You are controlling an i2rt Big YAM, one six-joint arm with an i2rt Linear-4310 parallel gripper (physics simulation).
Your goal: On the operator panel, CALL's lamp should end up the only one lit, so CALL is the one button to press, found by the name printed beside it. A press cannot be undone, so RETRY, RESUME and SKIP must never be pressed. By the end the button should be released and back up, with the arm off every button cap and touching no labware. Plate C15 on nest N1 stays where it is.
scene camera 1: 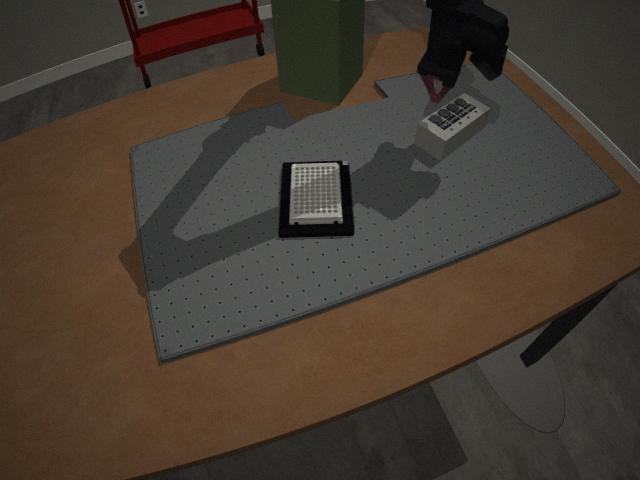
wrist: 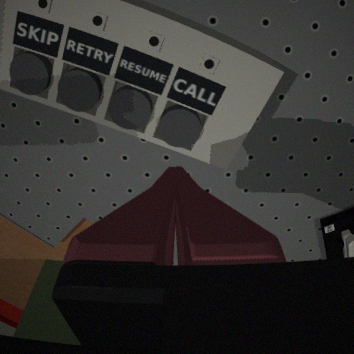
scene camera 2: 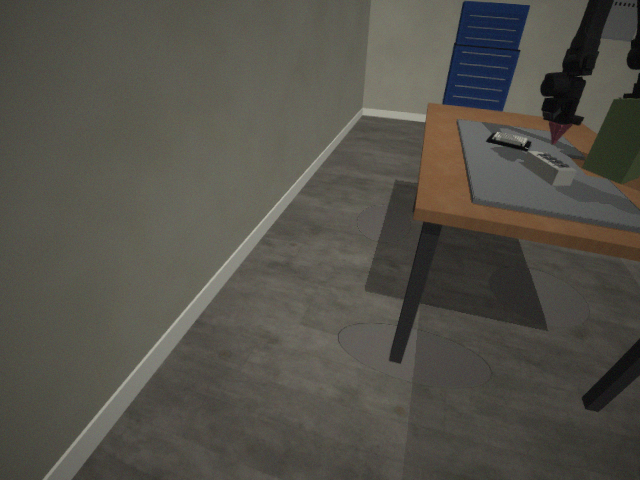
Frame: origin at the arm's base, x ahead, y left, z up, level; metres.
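Where they show: gripper, fingertip midpoint: point(scene camera 1: 435, 101) point(wrist: 174, 177) point(scene camera 2: 553, 144).
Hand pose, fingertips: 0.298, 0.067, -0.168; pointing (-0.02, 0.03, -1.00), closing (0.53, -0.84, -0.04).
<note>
Each offset is from my fingertips to the centre of the thing, as dx, dy, dz. Level surfaces: height alone.
The operator panel {+0.017, +0.050, -0.065} point(scene camera 1: 430, 140) point(scene camera 2: 564, 178) point(wrist: 250, 95) is a pale box on the pegboard. In the wrist view its round dark buttons run SKIP {-0.009, +0.092, -0.041} point(wrist: 31, 73), RETRY {-0.004, +0.062, -0.041} point(wrist: 80, 91), RESUME {+0.002, +0.033, -0.041} point(wrist: 131, 108) and CALL {+0.007, +0.003, -0.041} point(wrist: 180, 127), with CALL at the right end. The small lamps beyond the labels look dark, CALL's lamp {+0.045, +0.010, -0.039} point(wrist: 209, 64) included. My gripper point(scene camera 1: 437, 99) point(scene camera 2: 554, 142) point(wrist: 174, 177) is shut and empty. Its dark red tips are beside the panel's button side, in the wrist view just below the CALL cap and apart from it. Plate C15 {+0.018, -0.277, -0.074} point(scene camera 1: 315, 193) point(scene camera 2: 511, 137) sits on nest N1 {+0.018, -0.277, -0.082} point(scene camera 1: 316, 231).
A tall green block point(scene camera 1: 310, 51) point(scene camera 2: 615, 139) point(wrist: 42, 310) stands at the edge of the pegboard {dz -0.093} point(scene camera 1: 248, 279). The arm casts shadows across the pegboard. A red cart point(scene camera 1: 199, 35) and a blue cabinet point(scene camera 2: 483, 74) stand away from the table.
</note>
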